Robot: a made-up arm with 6 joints.
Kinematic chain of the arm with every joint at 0, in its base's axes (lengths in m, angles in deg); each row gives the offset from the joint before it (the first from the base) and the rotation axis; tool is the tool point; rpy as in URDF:
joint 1: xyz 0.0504 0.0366 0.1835 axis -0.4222 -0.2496 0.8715
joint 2: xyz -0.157 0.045 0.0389 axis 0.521 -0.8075 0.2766
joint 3: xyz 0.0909 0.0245 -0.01 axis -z
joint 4: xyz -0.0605 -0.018 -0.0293 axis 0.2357 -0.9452 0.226
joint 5: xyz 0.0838 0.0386 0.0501 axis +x
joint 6: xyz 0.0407 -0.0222 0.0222 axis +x
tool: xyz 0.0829 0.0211 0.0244 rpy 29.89 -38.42 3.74
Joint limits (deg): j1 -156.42..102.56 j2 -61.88..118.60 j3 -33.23..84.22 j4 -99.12..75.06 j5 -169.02..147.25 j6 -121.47..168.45
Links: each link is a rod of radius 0.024 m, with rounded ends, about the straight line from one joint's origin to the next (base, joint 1, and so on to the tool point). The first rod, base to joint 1, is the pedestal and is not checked.
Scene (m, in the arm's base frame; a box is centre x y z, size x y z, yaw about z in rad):
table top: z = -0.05
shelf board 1: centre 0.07 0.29 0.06 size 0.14 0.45 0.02 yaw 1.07
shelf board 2: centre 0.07 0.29 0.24 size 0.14 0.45 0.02 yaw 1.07
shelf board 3: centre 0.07 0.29 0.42 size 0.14 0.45 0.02 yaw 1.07
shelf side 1: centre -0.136 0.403 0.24 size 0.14 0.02 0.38 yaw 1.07
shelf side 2: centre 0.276 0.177 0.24 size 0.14 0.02 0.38 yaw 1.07
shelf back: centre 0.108 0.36 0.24 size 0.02 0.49 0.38 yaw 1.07
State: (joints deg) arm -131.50 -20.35 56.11 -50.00 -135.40 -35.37
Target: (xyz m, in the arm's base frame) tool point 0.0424 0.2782 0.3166
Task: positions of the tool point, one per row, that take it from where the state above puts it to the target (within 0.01 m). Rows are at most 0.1 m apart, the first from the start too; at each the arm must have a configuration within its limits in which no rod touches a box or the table.
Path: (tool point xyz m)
1: 0.0711 0.1743 0.1548
2: 0.0420 0.1280 0.1633
3: 0.0289 0.0917 0.1407
4: 0.0371 0.0519 0.1328
5: 0.0625 0.0218 0.1422
6: 0.0951 0.0121 0.1679
7: 0.1211 0.0269 0.2048
8: 0.1269 0.0627 0.2452
9: 0.1037 0.1076 0.2808
10: 0.0503 0.1446 0.3054
11: -0.0242 0.1566 0.3166
12: -0.0082 0.2026 0.3136
13: 0.0147 0.2435 0.3133
14: 0.0424 0.2782 0.3166

